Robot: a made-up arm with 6 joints.
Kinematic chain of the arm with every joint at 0, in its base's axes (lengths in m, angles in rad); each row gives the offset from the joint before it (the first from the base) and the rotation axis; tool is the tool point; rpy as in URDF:
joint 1: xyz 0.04 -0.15 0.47 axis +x
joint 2: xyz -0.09 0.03 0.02 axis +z
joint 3: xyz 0.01 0 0.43 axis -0.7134 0.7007 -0.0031
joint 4: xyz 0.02 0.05 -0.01 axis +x
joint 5: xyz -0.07 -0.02 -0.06 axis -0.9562 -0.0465 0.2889
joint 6: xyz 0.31 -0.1 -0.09 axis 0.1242 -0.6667 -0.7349
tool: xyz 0.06 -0.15 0 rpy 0.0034 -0.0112 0.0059
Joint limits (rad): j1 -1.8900..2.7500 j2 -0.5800..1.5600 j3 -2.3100..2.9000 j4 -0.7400..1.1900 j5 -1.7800..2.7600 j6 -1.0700..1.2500
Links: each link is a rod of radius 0.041 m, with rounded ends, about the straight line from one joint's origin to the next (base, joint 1, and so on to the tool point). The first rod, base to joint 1, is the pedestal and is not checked.
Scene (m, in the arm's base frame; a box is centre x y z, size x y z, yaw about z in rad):
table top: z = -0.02
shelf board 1: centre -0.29 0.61 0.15 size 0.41 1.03 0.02 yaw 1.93
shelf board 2: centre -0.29 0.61 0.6 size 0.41 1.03 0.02 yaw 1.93
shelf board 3: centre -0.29 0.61 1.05 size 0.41 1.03 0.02 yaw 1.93
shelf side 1: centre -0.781 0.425 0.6 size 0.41 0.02 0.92 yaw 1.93
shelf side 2: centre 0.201 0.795 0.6 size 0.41 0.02 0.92 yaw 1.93
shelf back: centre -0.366 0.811 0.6 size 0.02 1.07 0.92 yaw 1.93
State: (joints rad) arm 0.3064 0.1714 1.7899 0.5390 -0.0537 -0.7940
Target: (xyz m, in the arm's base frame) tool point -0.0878 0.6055 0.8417
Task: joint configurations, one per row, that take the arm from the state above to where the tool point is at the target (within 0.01 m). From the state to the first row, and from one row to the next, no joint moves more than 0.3 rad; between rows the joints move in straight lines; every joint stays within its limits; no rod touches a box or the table.
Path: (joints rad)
1: 0.3140 0.2622 1.5347 0.5639 -0.0978 -0.8037
2: 0.3216 0.3531 1.2794 0.5889 -0.1418 -0.8133
3: 0.3291 0.4439 1.0242 0.6138 -0.1859 -0.8230
4: 0.3367 0.5347 0.7689 0.6388 -0.2300 -0.8327
5: 0.3443 0.6255 0.5137 0.6637 -0.2740 -0.8424
6: 0.3519 0.7164 0.2584 0.6887 -0.3181 -0.8520
7: 0.1583 0.7490 -0.0032 0.8140 -0.5079 -0.9065
8: -0.0352 0.7816 -0.2648 0.9393 -0.6976 -0.9610
9: -0.2287 0.8142 -0.5264 1.0647 -0.8874 -1.0155
10: -0.4222 0.8468 -0.7881 1.1900 -1.0772 -1.0700

